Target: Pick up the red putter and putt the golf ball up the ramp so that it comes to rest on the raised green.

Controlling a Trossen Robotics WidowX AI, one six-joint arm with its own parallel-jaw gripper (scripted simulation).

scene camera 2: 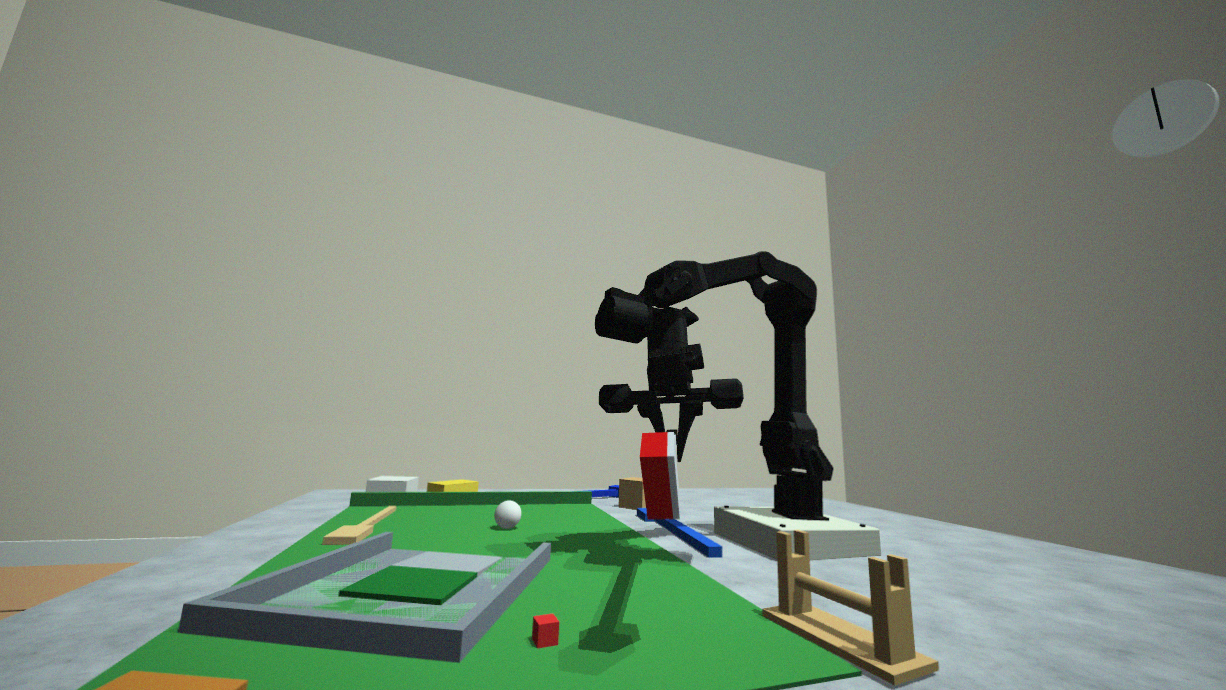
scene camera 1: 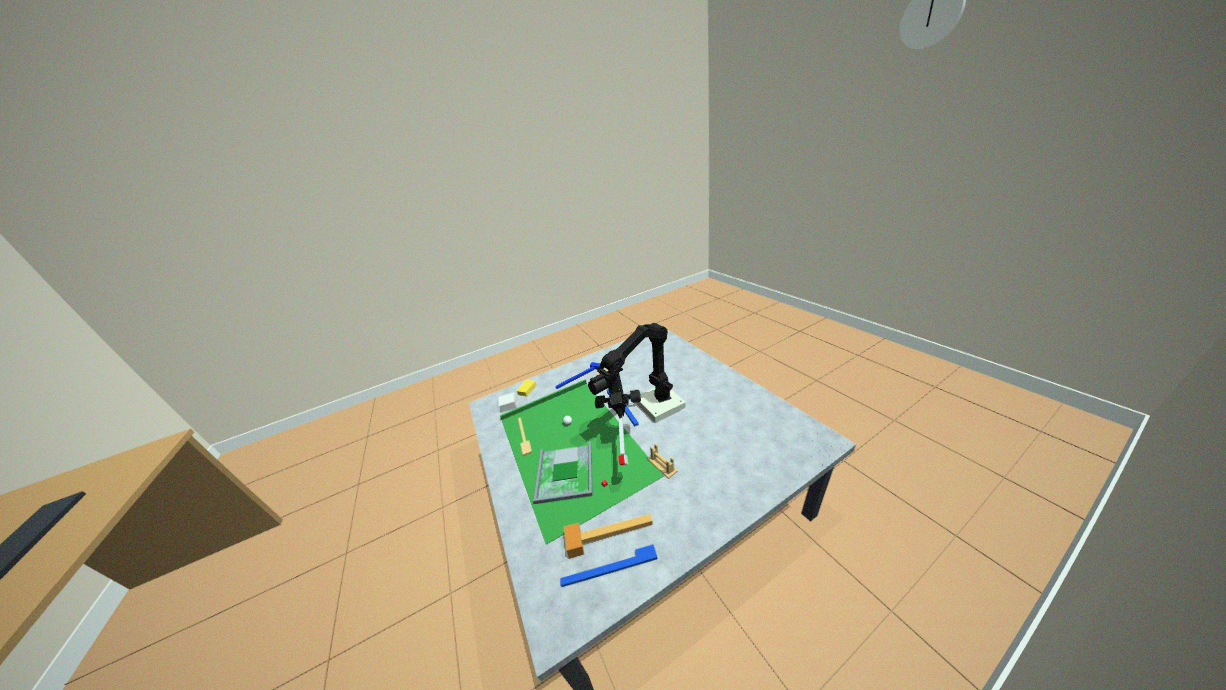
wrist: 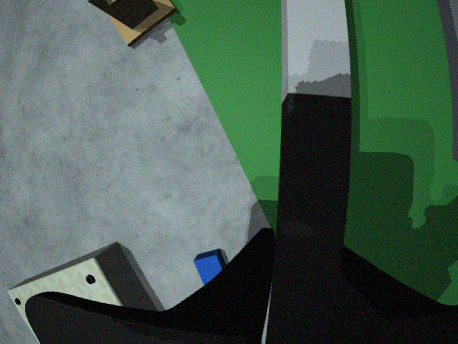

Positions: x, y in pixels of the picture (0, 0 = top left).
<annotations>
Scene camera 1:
blue bar: 646, 554
wooden mallet: 574, 538
</annotations>
